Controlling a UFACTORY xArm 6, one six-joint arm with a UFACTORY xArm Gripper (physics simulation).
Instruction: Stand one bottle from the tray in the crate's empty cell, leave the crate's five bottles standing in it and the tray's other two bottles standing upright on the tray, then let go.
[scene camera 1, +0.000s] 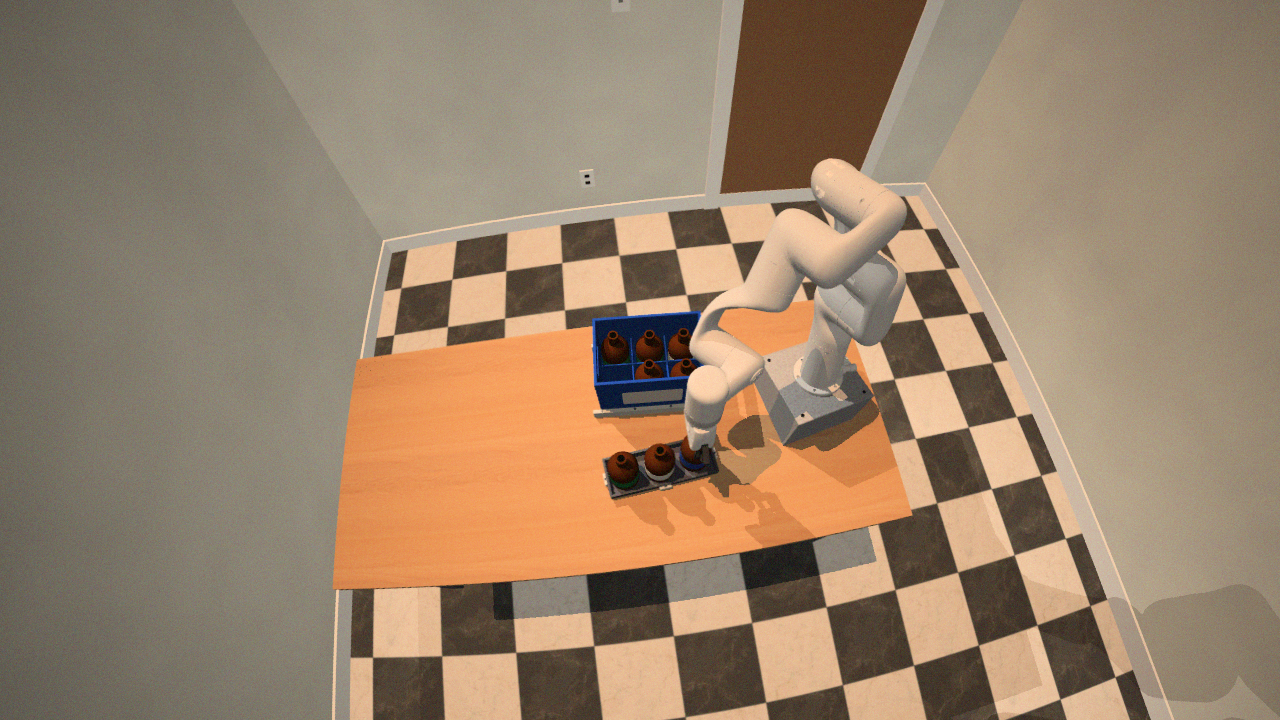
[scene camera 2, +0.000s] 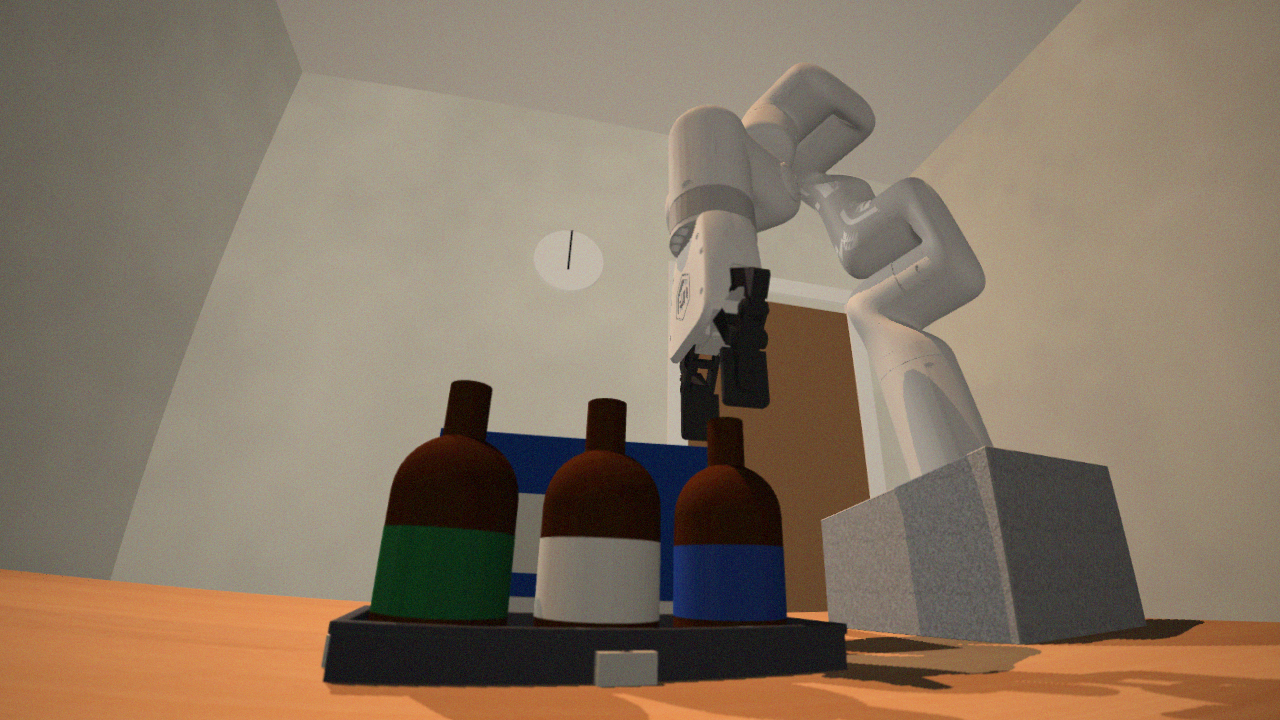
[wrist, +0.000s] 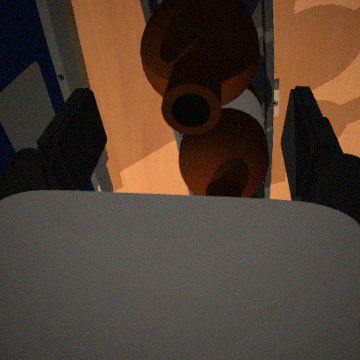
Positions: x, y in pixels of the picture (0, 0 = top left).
Labels:
My gripper shows in scene camera 1 (697, 438), in scene camera 2 and in the wrist view. The same spot on my gripper: (wrist: 68, 149) is (scene camera 2: 709, 399).

